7 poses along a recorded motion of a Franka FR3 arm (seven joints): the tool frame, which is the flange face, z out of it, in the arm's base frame.
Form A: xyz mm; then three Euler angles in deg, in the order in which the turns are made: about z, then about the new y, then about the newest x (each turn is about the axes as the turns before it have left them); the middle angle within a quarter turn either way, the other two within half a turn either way.
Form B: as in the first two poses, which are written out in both.
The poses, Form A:
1: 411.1, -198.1, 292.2, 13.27, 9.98, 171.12
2: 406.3, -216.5, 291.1, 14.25, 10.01, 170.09
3: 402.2, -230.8, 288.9, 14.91, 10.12, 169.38
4: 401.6, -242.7, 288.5, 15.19, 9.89, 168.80
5: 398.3, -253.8, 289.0, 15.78, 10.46, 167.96
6: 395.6, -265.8, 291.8, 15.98, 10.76, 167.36
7: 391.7, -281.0, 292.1, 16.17, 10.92, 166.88
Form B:
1: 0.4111, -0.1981, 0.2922, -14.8, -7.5, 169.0
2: 0.4063, -0.2165, 0.2911, -15.9, -7.1, 167.8
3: 0.4022, -0.2308, 0.2889, -16.6, -6.9, 167.0
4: 0.4016, -0.2427, 0.2885, -16.9, -6.4, 166.5
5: 0.3983, -0.2538, 0.2890, -17.7, -6.6, 165.5
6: 0.3956, -0.2658, 0.2918, -18.1, -6.6, 164.8
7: 0.3917, -0.2810, 0.2921, -18.3, -6.5, 164.3
